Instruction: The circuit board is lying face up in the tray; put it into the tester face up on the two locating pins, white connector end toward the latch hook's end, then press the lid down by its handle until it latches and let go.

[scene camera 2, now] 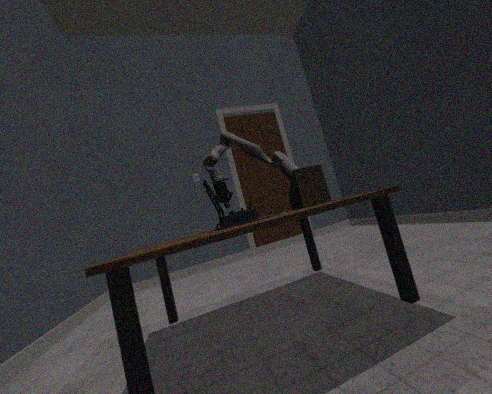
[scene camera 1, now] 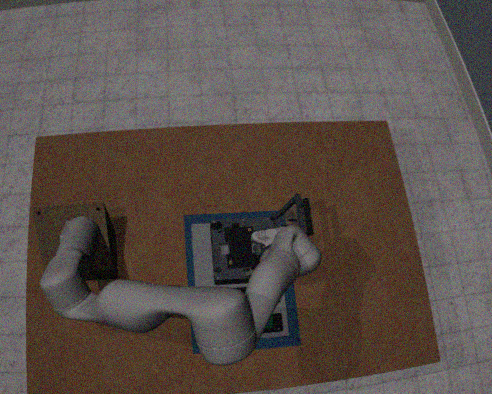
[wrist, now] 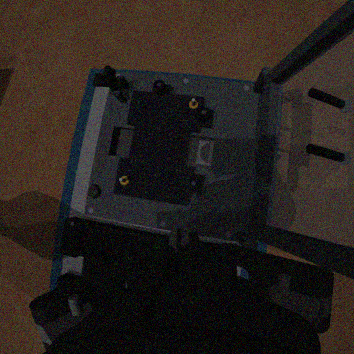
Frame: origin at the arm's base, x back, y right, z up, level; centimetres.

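Seen in the pictures: gripper, between the fingertips: (scene camera 2: 228, 208) (wrist: 180, 238); arm's base, origin of its link: (scene camera 2: 300, 179) (scene camera 1: 83, 232).
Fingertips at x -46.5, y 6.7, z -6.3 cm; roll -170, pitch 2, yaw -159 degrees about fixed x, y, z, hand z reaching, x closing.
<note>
Offsets run from my fingertips to a thing's top centre. "spot": to the spot under its first point. Level surfaces: height alone.
The tester (scene camera 1: 218, 254) (wrist: 228, 102) (scene camera 2: 237, 217) stands on a blue mat {dz -10.7 cm} (scene camera 1: 188, 250) (wrist: 74, 151). Its black nest {dx +4.7, dy -8.1, dz -4.0 cm} (wrist: 158, 147) is empty, and two yellow locating pins (wrist: 193, 104) (wrist: 123, 180) stand bare. The lid (scene camera 1: 302, 217) (wrist: 298, 147) is swung up and open at the right end. A bit of the green circuit board {spot: dx -4.9, dy +12.6, dz -8.1 cm} (scene camera 1: 274, 323) shows in the tray {spot: dx -7.7, dy +15.1, dz -10.3 cm} (scene camera 1: 283, 333), past the arm's forearm. My gripper (wrist: 180, 238) is shut on nothing. It hovers over the tester's near edge, between the nest and the tray. In scene camera 1 the wrist hides the fingers.
The arm's base stands on a brown box (scene camera 1: 68, 219) (scene camera 2: 312, 184) at the table's left. The wooden table {dz -10.8 cm} (scene camera 1: 346, 172) (scene camera 2: 166, 246) carries only the mat and the box. The raised lid arm (wrist: 309, 38) juts up on the right.
</note>
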